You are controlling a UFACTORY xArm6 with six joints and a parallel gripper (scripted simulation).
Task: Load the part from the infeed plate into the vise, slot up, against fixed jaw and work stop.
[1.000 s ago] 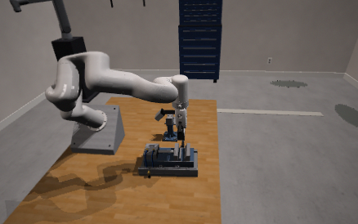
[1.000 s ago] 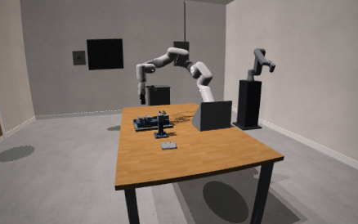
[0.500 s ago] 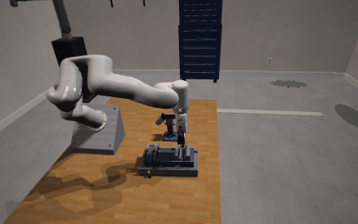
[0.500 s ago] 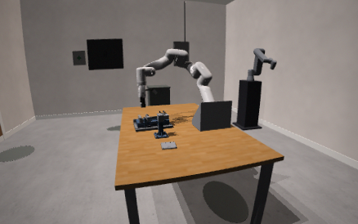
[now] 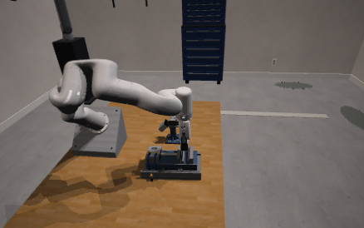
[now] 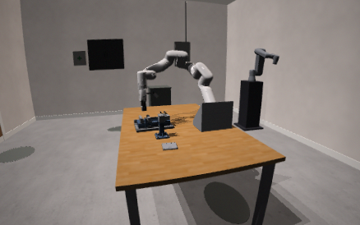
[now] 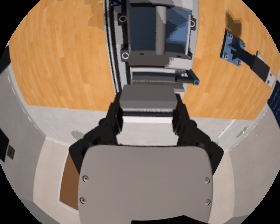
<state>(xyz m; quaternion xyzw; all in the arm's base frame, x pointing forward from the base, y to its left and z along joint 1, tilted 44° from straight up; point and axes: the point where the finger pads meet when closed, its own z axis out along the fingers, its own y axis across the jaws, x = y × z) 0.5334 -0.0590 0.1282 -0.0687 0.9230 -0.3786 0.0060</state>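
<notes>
My hand is 9 cm past the air cylinder rod, 1 cm to the right of it and 9 cm above it. The rest, counted from my hand: part (right at my hand); air cylinder (17 cm behind, 9 cm below).
</notes>
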